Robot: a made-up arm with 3 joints.
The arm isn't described. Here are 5 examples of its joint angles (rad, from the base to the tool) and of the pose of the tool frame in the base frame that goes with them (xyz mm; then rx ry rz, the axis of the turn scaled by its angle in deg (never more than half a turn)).
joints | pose
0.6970 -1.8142 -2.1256 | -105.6 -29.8 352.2 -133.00 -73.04 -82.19
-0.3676 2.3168 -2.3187 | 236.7 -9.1 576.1 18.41 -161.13 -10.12
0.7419 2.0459 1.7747 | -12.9 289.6 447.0 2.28 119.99 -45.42
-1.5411 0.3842 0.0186 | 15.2 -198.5 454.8 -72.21 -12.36 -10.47
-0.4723 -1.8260 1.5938 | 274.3 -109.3 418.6 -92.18 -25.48 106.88
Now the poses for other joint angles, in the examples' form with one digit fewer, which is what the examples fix.
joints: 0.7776 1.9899 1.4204
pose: -13 337 392 11.0 103.8 -58.8
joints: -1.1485 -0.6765 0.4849
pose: -2 -242 509 -75.0 31.2 37.8
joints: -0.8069 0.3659 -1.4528
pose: 124 160 282 46.1 -37.9 6.3
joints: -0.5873 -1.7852 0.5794
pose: 141 -218 316 -43.4 25.9 108.1
